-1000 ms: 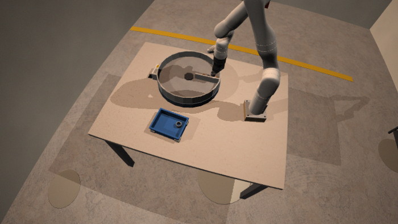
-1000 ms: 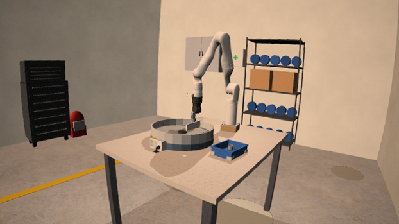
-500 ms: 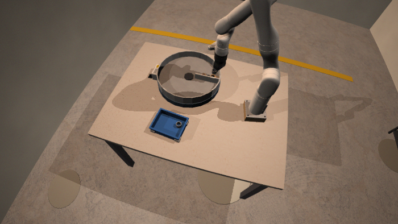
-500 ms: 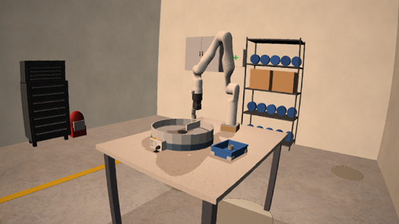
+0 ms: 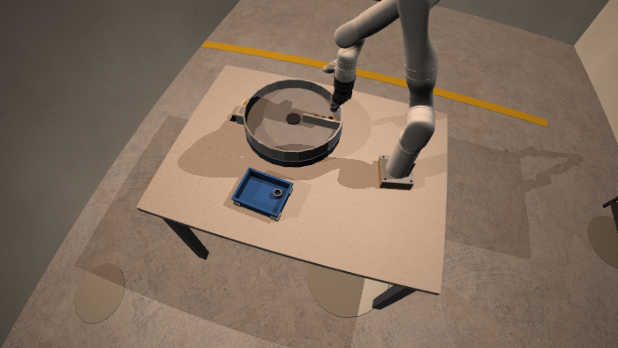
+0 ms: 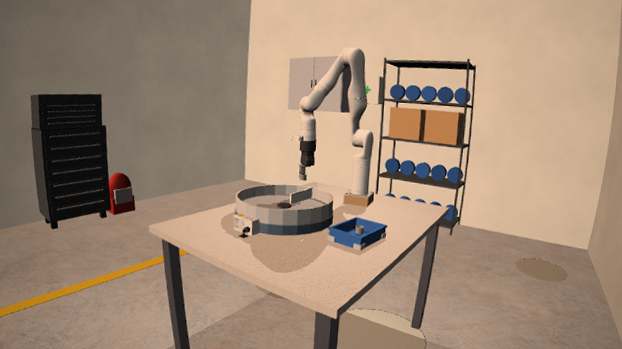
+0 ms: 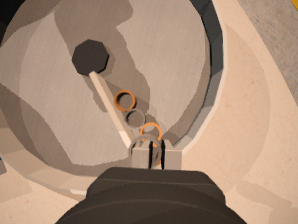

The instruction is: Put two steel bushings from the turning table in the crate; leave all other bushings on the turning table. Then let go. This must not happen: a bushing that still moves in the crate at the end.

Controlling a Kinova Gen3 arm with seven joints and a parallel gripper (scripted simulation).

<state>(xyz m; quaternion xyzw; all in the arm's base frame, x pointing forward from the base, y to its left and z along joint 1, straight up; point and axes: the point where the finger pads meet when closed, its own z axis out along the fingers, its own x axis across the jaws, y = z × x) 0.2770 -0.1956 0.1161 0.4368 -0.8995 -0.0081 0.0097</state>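
Now: the blue crate 370 mm to the left of my hand, 230 mm ahead of it and 140 mm below it.
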